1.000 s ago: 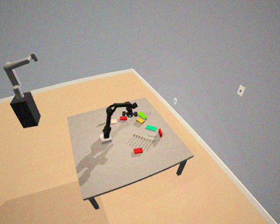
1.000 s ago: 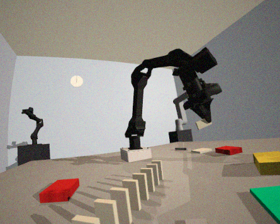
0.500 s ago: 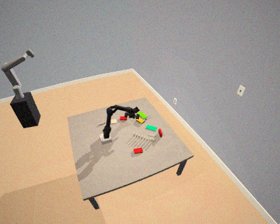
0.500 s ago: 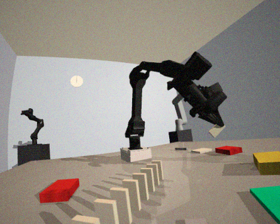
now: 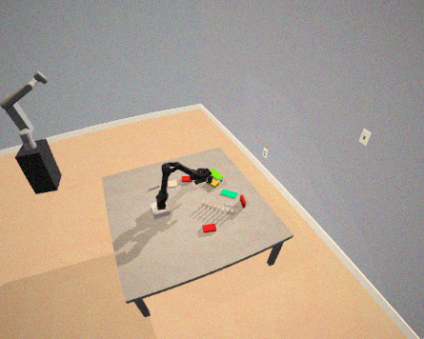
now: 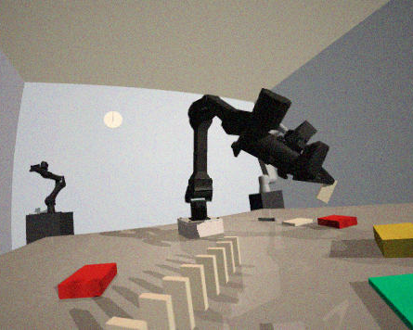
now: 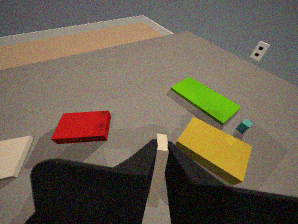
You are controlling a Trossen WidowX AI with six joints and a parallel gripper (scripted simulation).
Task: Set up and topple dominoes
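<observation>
The yellow block lies 10 cm ahead of my gripper tip, 2 cm to the left of it and 11 cm below it. Also, from my gripper tip: lime slab (17 cm ahead, 14 cm to the left, 12 cm below); teal cube (19 cm ahead, 3 cm to the left, 11 cm below); green slab (20 cm ahead, 15 cm to the right, 12 cm below).
</observation>
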